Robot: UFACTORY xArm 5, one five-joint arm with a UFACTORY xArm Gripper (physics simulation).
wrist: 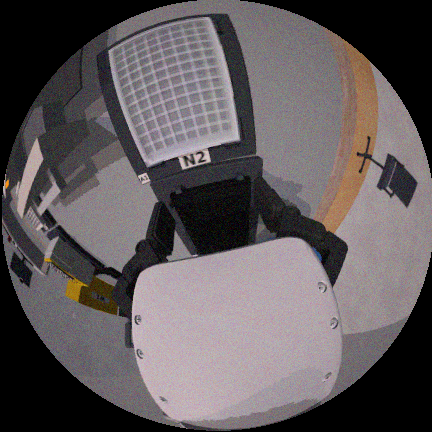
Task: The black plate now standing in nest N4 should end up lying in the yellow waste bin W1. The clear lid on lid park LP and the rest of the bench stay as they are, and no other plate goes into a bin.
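Places are measured from the arm's base along level axes (x left, y back, z up), in metres.
Where they show: gripper, fingertip midpoint: (210,200).
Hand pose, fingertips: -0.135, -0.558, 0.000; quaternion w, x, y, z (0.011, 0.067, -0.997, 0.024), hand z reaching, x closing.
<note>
After its pixels a point has its place, as x, y, z.
The black plate (215,212) {-0.140, -0.534, -0.007} lies in a dark nest (207,174) {-0.137, -0.575, -0.021} just below the nest marked N2, near the middle of the wrist view. The near end of the black plate is hidden by my pale gripper housing, and no N4 label shows. My gripper (210,200) {-0.135, -0.558, 0.000} is open, with one finger off the left side of this nest and the other off its right side. Nothing is held; how far the fingertips are above the bench is hard to tell. The yellow waste bin W1 (94,295) {0.291, -0.298, 0.042} is at the lower left, partly hidden by the left finger linkage. I cannot make out lid park LP or its lid.
A pale gridded plate (175,87) {-0.120, -0.656, -0.011} sits in nest N2 (243,100) {-0.173, -0.643, -0.021}, directly beyond the black plate. A grey and yellow device (72,260) {0.193, -0.470, 0.005} stands beside the bin. A bit of a blue object (317,254) {-0.331, -0.424, 0.040} shows behind the right finger linkage. A wooden band (364,100) curves along the right.
</note>
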